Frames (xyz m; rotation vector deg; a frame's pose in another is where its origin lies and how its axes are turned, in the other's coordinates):
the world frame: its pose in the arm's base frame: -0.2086 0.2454 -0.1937 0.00 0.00 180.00
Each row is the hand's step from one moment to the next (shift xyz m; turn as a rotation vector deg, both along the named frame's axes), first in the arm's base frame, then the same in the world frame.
Working: the arm's base frame: its pose in the world frame: -0.2086 0.2454 0.1937 0.00 0.00 180.00

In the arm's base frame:
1: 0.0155 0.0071 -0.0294 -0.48 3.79 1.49
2: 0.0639 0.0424 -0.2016 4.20 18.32 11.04
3: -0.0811 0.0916 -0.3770 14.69 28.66 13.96
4: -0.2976 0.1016 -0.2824 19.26 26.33 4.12
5: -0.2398 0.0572 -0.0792 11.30 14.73 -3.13
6: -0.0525 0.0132 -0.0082 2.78 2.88 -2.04
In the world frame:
1: -0.0155 -0.0071 -0.0294 0.48 -3.79 1.49
2: -0.0639 -0.0424 -0.2016 -4.20 -18.32 11.04
3: 0.0811 -0.0916 -0.3770 -14.69 -28.66 13.96
4: 0.2976 -0.1016 -0.2824 -19.26 -26.33 4.12
5: 0.2398 -0.0572 -0.0792 -11.30 -14.73 -3.13
6: 0.0525 -0.0132 -0.0082 -2.78 -2.88 -2.04

